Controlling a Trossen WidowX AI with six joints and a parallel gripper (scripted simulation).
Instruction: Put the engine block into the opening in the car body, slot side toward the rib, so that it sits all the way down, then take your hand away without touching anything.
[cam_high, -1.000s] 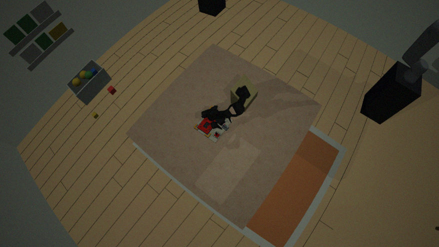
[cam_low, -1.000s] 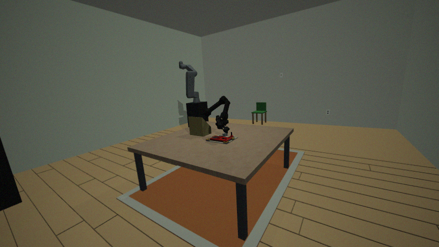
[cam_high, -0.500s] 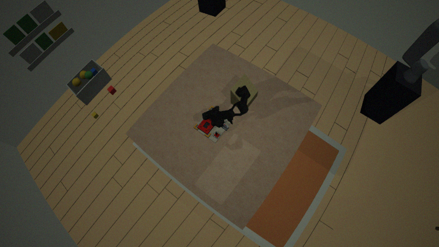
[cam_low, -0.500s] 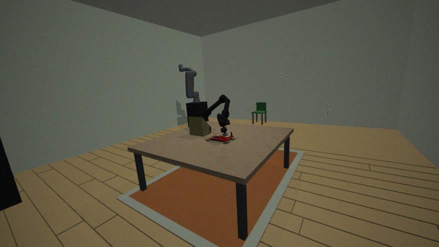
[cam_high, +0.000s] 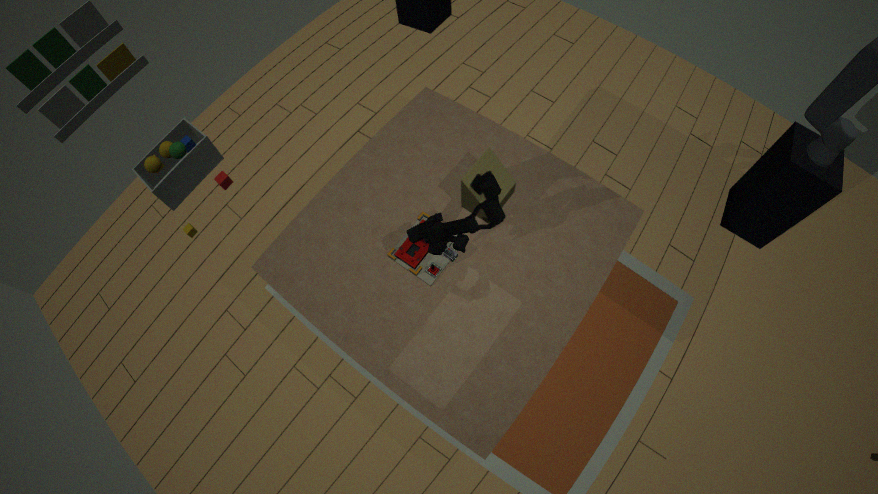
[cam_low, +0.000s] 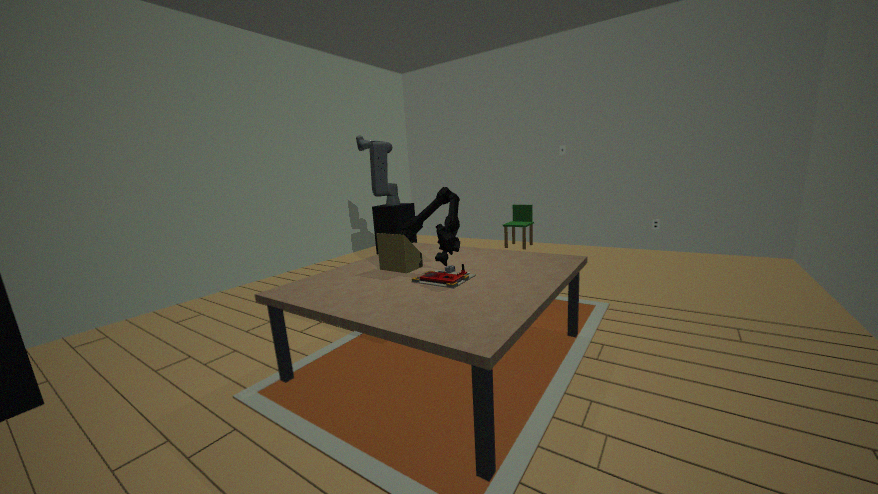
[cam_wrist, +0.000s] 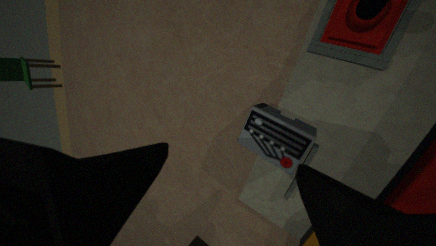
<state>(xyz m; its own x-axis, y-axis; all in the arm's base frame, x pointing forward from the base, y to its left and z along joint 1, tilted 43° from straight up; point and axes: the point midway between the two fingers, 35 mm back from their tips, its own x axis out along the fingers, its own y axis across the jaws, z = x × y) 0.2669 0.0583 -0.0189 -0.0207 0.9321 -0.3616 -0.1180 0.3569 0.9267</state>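
Right now the grey engine block is 2 cm ahead of my gripper tip, 2 cm to the right of it and 5 cm below it.
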